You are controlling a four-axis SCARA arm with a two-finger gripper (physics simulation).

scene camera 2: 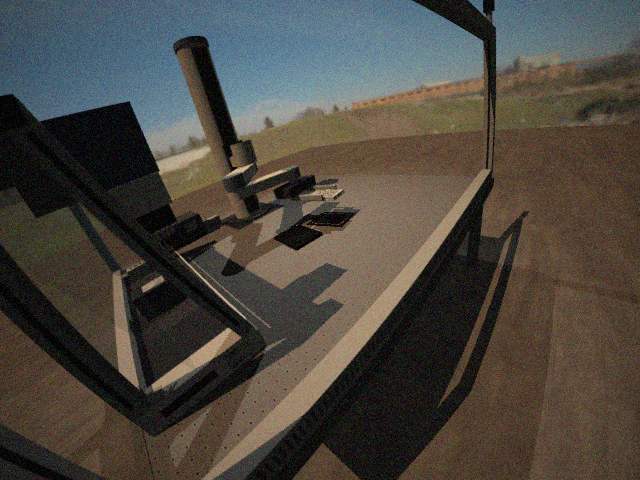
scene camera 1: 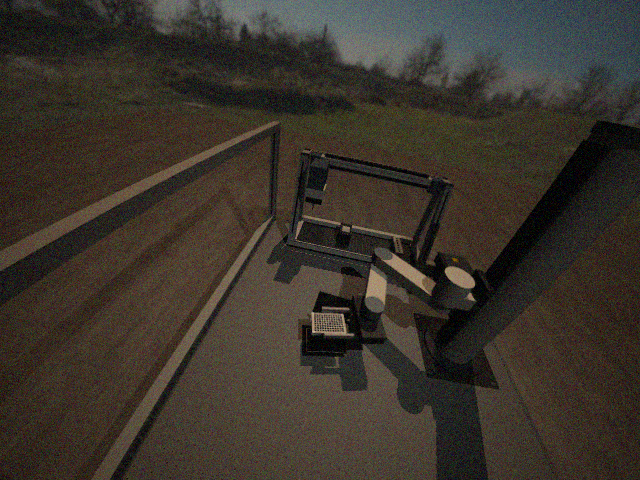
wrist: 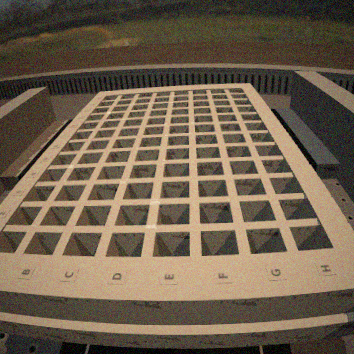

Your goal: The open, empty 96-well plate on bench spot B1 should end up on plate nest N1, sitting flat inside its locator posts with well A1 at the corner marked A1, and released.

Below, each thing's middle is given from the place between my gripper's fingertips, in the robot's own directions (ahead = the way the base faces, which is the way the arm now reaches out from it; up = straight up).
I see my gripper 20 mm past the pale 96-well plate (wrist: 174, 212) and 10 mm above it. From my hand the other things lie so: light-outlined pad (scene camera 1: 329, 346) 20 mm behind, 120 mm below.
